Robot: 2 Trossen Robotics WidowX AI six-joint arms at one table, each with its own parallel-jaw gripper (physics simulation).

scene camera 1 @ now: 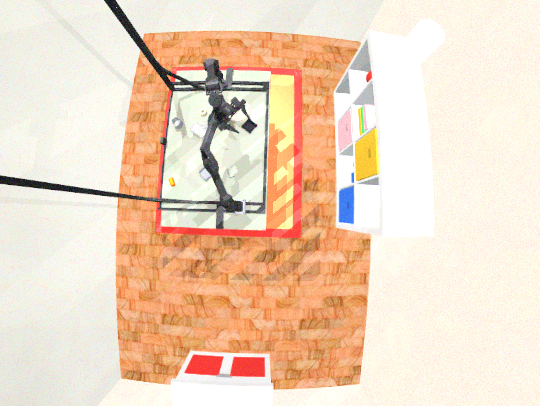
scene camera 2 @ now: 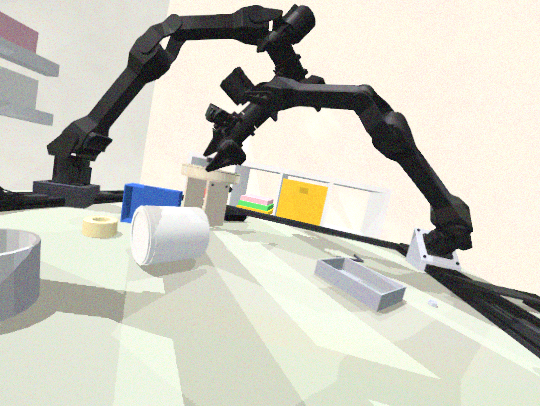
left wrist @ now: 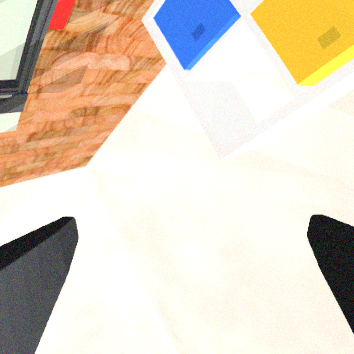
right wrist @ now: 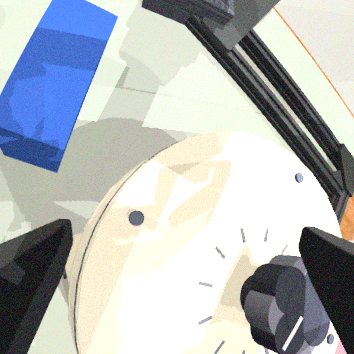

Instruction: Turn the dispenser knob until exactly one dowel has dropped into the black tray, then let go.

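Pixels of known places: left gripper, fingertip midpoint: (scene camera 1: 244, 126) (left wrist: 193, 226); right gripper, fingertip midpoint: (scene camera 2: 205, 163) (right wrist: 188, 234); left arm's base at its link origin: (scene camera 2: 70, 183); right arm's base at its link origin: (scene camera 1: 239, 206) (scene camera 2: 437, 246).
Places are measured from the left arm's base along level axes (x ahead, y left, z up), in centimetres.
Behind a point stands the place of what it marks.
Observation:
The dispenser, with a pale round top (right wrist: 165, 280) {y -6.3, x 32.1, z 9.8 cm} (scene camera 2: 210, 172) {y -9.5, x 31.4, z 8.8 cm}, stands on the table. Its black knob (right wrist: 275, 305) {y -3.2, x 32.6, z 12.7 cm} has a white pointer line, with tick marks around it. The black tray (scene camera 2: 236, 213) {y 4.3, x 44.0, z -3.4 cm} (scene camera 1: 248, 125) {y 1.1, x 39.9, z -4.5 cm} is beside the dispenser's foot; its inside cannot be made out, so I cannot tell whether a dowel is in it. My right gripper (right wrist: 188, 234) {y -6.0, x 30.2, z 10.9 cm} (scene camera 2: 207, 162) {y -6.0, x 30.2, z 10.9 cm} is open above the dispenser top. In the right wrist view the knob is by the right-hand finger, off the middle of the gap. My left gripper (left wrist: 193, 226) {y -8.4, x 56.5, z 33.1 cm} is open and empty, raised away from the dispenser; its fingers face the floor and shelf.
A blue box (right wrist: 55, 85) {y -11.7, x 21.7, z 3.3 cm} (scene camera 2: 155, 201) {y -9.7, x 20.1, z -0.1 cm} stands near the dispenser. A white cylinder (scene camera 2: 172, 234) {y -35.0, x 24.3, z 0.6 cm} lies on its side, near a cream ring (scene camera 2: 90, 228) {y -23.6, x 12.0, z -3.2 cm}. A shallow grey box (scene camera 2: 360, 282) {y -39.6, x 55.2, z -4.5 cm} is farther right. The two arms cross closely above the dispenser. Black rails (right wrist: 280, 105) {y 14.6, x 12.9, z -2.7 cm} pass behind it.

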